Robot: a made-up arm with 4 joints. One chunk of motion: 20 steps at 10 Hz.
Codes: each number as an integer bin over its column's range. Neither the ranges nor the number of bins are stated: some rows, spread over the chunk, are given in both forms.
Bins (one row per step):
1: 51 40 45 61 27 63
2: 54 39 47 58 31 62
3: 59 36 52 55 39 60
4: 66 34 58 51 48 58
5: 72 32 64 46 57 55
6: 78 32 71 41 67 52
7: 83 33 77 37 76 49
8: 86 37 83 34 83 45
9: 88 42 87 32 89 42
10: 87 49 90 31 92 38
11: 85 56 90 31 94 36
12: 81 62 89 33 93 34
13: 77 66 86 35 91 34
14: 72 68 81 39 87 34
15: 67 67 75 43 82 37
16: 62 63 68 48 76 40
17: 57 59 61 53 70 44
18: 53 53 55 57 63 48
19: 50 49 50 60 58 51
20: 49 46 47 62 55 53
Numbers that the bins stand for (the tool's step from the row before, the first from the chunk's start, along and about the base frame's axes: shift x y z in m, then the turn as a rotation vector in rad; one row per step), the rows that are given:
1: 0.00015 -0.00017 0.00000 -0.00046 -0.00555 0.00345
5: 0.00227 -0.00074 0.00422 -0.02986 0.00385 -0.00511
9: 0.00389 -0.00003 0.00933 -0.05729 0.01387 -0.01903
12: 0.00318 0.00138 0.00978 -0.05533 0.01512 -0.02760
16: 0.00126 0.00145 0.00511 -0.02594 0.00980 -0.02117
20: -0.00005 0.00025 0.00044 0.00149 0.00322 -0.00725
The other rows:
2: 0.00045 -0.00024 0.00044 -0.00634 -0.00429 0.00238
3: 0.00096 -0.00045 0.00156 -0.01222 -0.00179 0.00024
4: 0.00167 -0.00060 0.00289 -0.02006 0.00103 -0.00190
6: 0.00288 -0.00074 0.00578 -0.03966 0.00698 -0.00832
7: 0.00338 -0.00067 0.00711 -0.04749 0.00980 -0.01154
8: 0.00369 -0.00038 0.00844 -0.05337 0.01199 -0.01582
10: 0.00379 0.00046 0.01000 -0.05925 0.01481 -0.02331
11: 0.00359 0.00096 0.01000 -0.05925 0.01543 -0.02545
13: 0.00278 0.00167 0.00911 -0.05141 0.01449 -0.02760
14: 0.00227 0.00181 0.00800 -0.04358 0.01324 -0.02760
15: 0.00177 0.00174 0.00667 -0.03574 0.01168 -0.02438
17: 0.00076 0.00117 0.00356 -0.01614 0.00792 -0.01689
18: 0.00035 0.00075 0.00222 -0.00830 0.00573 -0.01261
19: 0.00005 0.00046 0.00111 -0.00242 0.00416 -0.00939

